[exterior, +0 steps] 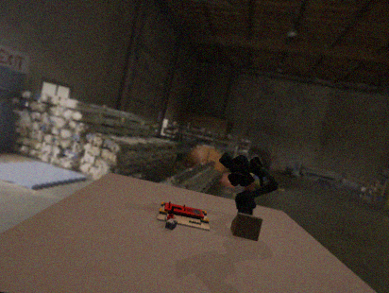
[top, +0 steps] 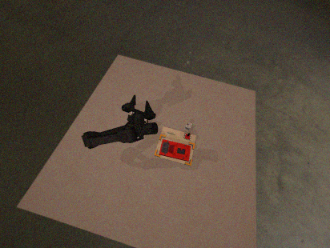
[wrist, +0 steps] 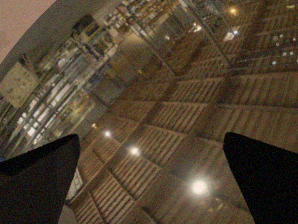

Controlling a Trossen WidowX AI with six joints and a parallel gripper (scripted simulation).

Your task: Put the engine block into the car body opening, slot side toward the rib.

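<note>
Now: gripper tip 32 cm short of the engine block, 29 cm above it and 9 cm to the right of it. The rest, counted from my gripper tip: dark post (33 cm ahead, 27 cm below, 1 cm to the left).
</note>
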